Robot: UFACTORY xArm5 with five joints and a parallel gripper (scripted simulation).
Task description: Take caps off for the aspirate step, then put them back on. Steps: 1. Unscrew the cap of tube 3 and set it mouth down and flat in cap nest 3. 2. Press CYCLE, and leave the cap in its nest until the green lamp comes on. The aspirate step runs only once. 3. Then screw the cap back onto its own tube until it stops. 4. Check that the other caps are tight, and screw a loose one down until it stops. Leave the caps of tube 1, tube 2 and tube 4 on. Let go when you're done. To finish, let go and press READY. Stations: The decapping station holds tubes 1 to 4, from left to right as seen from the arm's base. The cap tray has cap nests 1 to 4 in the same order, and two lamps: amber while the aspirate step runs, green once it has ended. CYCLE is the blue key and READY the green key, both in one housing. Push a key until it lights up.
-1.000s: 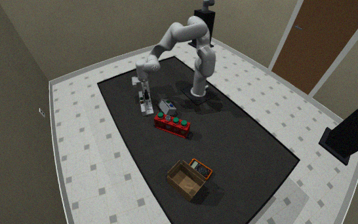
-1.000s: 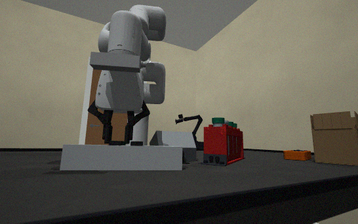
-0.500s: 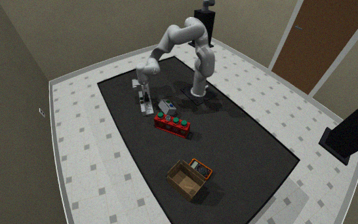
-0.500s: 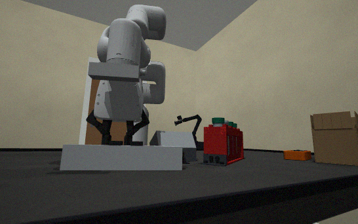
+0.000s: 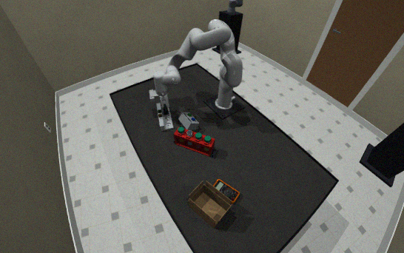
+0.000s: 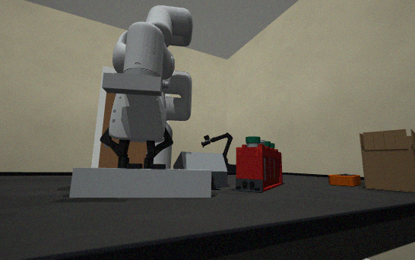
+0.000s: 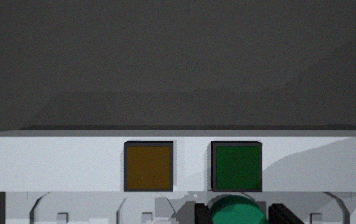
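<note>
My gripper is now 19 cm to the right of the blue CYCLE key, 9 cm past it and 2 cm below it. Also, from my hand: grey key housing 17 cm to the left, 7 cm behind, 1 cm above; green READY key 15 cm to the left, 10 cm behind, 2 cm above; orange meter 64 cm to the left, 3 cm below, 3 cm ahead.
</note>
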